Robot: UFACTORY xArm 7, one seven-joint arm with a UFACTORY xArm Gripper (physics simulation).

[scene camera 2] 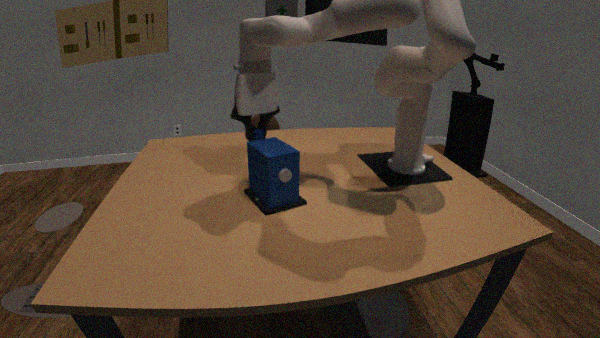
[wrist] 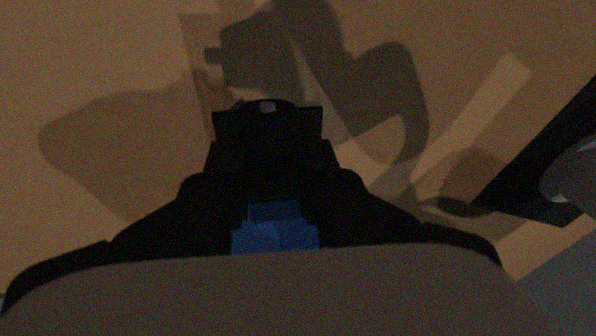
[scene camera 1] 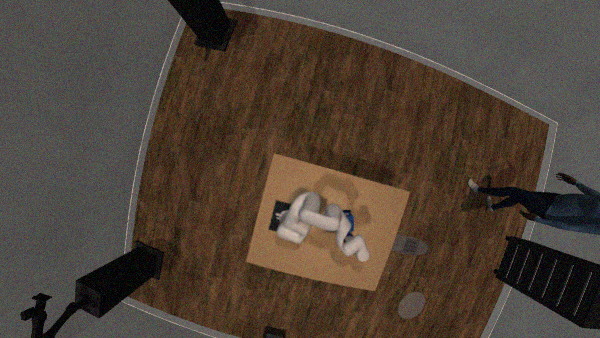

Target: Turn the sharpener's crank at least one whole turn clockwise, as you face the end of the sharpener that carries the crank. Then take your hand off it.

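Places are measured from the arm's base along level axes (x ahead, y left, z up), in centimetres.
Pixels of known places: gripper, fingertip midpoint: (scene camera 2: 256, 139) (wrist: 271, 140) (scene camera 1: 348, 235); arm's base, origin of the base link: (scene camera 2: 406, 166) (wrist: 585, 165).
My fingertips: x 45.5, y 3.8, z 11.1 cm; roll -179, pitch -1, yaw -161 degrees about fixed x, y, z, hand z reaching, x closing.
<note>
For each thing: its middle in the pictures, then the offset to it from my fingertips. "spot": a spot on its surface instead. Level surfaces: height alone.
- blue sharpener, surface spot: (scene camera 2: 266, 172) spot: dy +14.3, dx -1.7, dz -2.6 cm
- crank, body centre: (scene camera 2: 258, 145) dy +1.7, dx -0.6, dz -0.8 cm
- black handle, surface spot: (wrist: 267, 106) spot: dy -2.4, dx +1.0, dz +2.1 cm
- wooden table, its level: dz -11.8 cm
The blue sharpener (scene camera 1: 350, 221) (scene camera 2: 266, 172) stands upright on its black base on the table. In scene camera 2 its near face has a pale round disc, and the crank (scene camera 2: 257, 134) shows as a blue piece at the far end, rising above the body. In the wrist view the blue crank arm (wrist: 274, 211) leads to a black handle (wrist: 267, 106) with a pale end. My gripper (scene camera 2: 255, 131) (wrist: 271, 140) points down at the crank end, its black fingers drawn in on both sides of the handle. It is shut on the handle, whose middle is hidden in dark. The arm covers the gripper in scene camera 1.
The wooden table (scene camera 1: 300, 172) (scene camera 2: 175, 270) carries the arm's black base plate (scene camera 2: 435, 173). A brown rounded shape (scene camera 2: 273, 123) shows behind the gripper. A person (scene camera 1: 570, 212) is at the right in scene camera 1, near a black slatted structure. A black pedestal (scene camera 2: 467, 130) stands beyond the table.
</note>
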